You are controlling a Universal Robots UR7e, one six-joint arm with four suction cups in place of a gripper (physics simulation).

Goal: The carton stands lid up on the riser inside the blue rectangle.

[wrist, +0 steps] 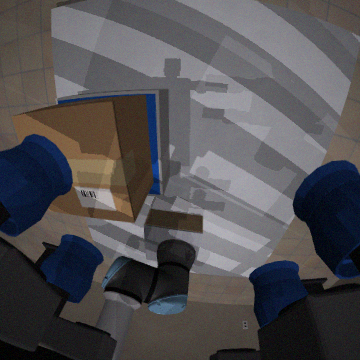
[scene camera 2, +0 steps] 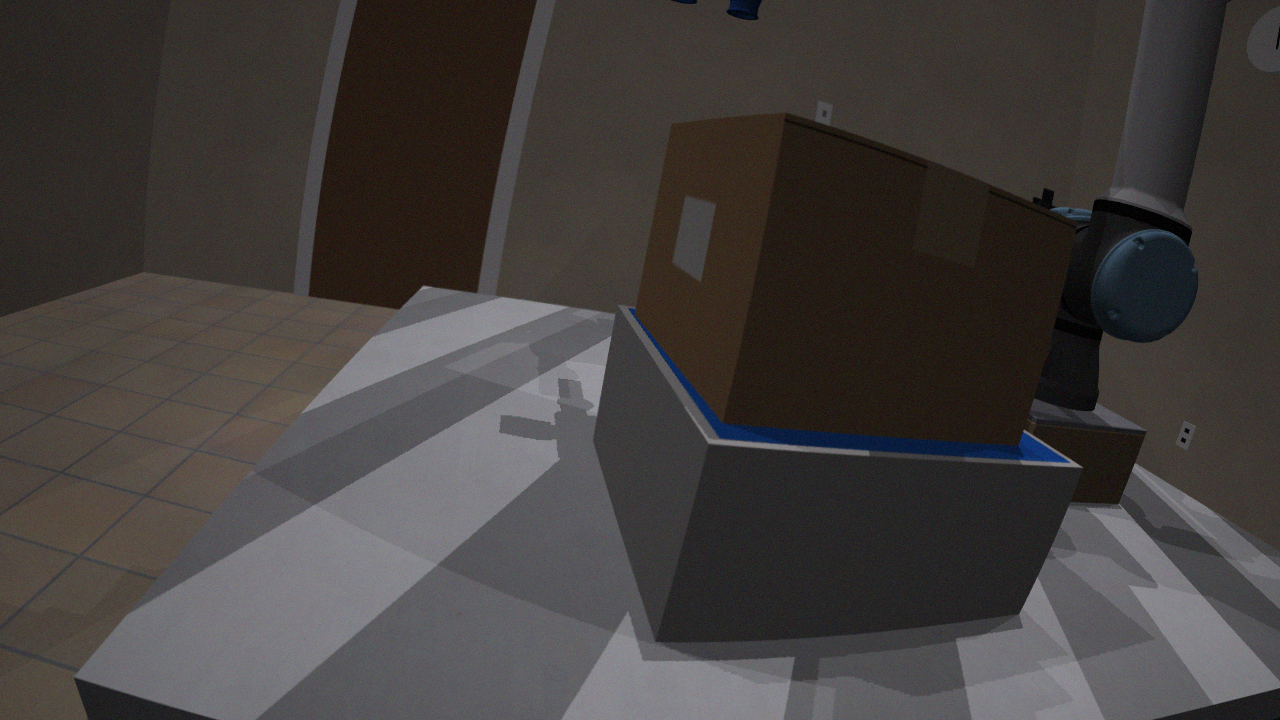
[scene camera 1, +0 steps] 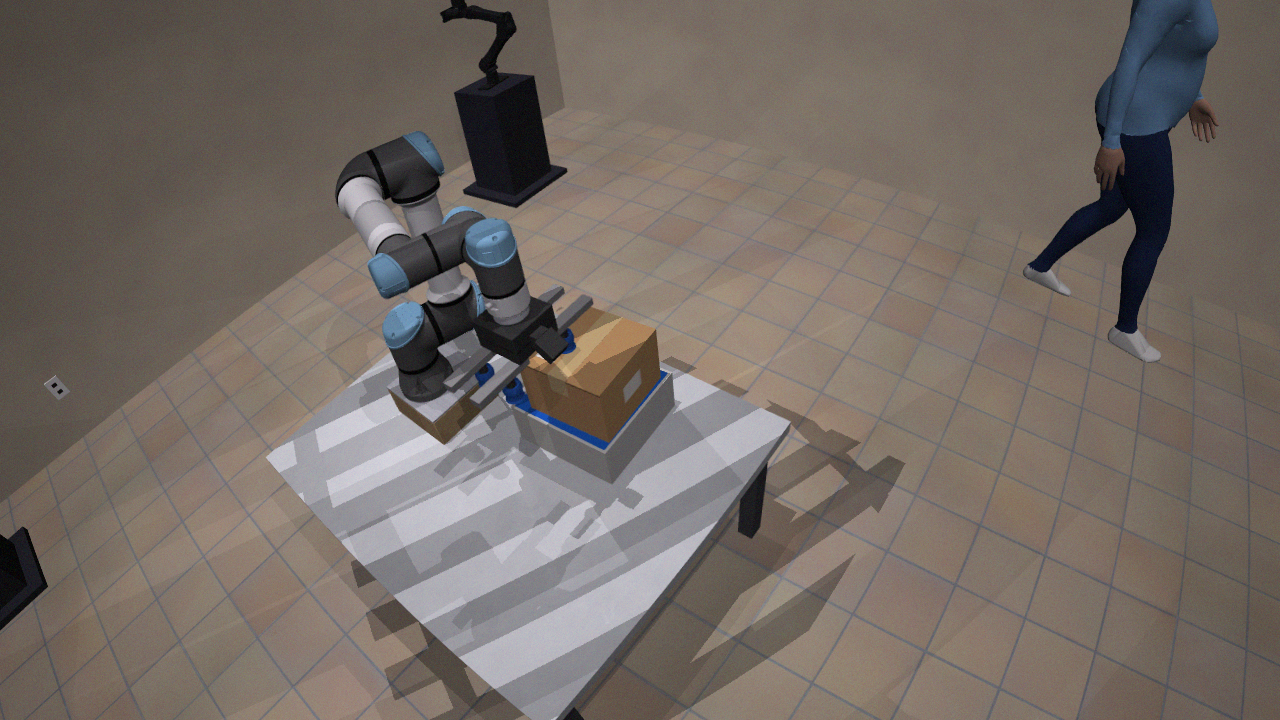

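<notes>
The tan carton (scene camera 1: 577,394) (scene camera 2: 886,295) (wrist: 90,137) stands upright, its taped lid with a barcode label facing up. It rests on the grey riser (scene camera 1: 572,454) (scene camera 2: 850,546) (wrist: 164,140). Strips of the blue rectangle (scene camera 1: 565,427) (scene camera 2: 805,437) (wrist: 153,150) show along the carton's visible sides; its far edges are hidden in each scene view. My suction gripper (scene camera 1: 526,365) (wrist: 177,240) is open, with nothing hanging from its blue cups. It is above the carton's base side, partly beyond the lid. Two cups show above the carton's height in scene camera 2.
The arm's base stands on a box-like block (scene camera 1: 438,416) (scene camera 2: 1096,461) (wrist: 175,221) beside the riser on the striped-shadow table (scene camera 1: 501,573) (scene camera 2: 358,582) (wrist: 300,185). A person (scene camera 1: 1154,116) is on the floor at the right. A dark pedestal (scene camera 1: 503,134) with another arm stands behind.
</notes>
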